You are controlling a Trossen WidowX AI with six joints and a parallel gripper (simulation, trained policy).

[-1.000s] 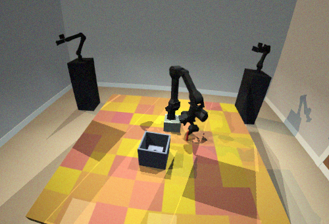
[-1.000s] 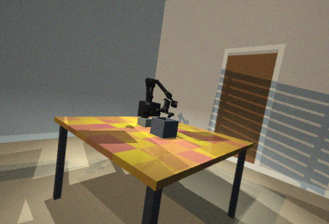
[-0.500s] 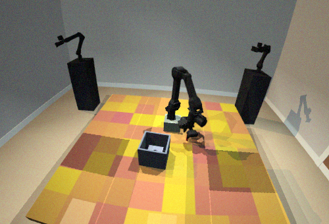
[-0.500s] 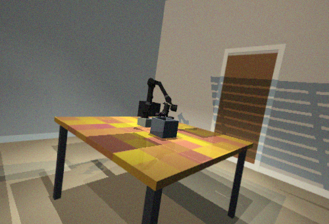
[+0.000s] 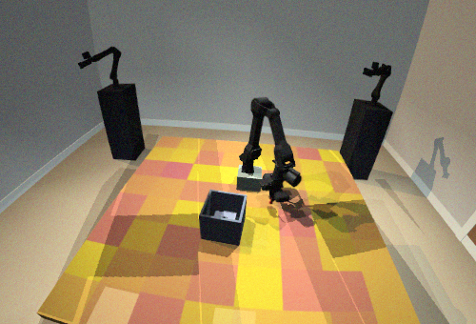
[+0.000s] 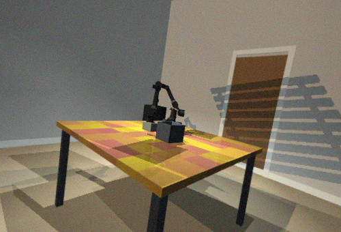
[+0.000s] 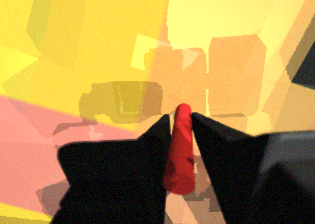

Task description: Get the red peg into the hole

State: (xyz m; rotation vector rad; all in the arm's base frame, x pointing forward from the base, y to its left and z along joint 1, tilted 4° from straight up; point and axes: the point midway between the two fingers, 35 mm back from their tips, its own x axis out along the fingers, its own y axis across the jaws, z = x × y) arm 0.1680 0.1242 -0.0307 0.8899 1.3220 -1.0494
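Right now my gripper tip is 170 mm short of the grey plate, 210 mm to the left of it and 20 mm below it. From my gripper tip the other things lie so: red peg: 20 mm above.
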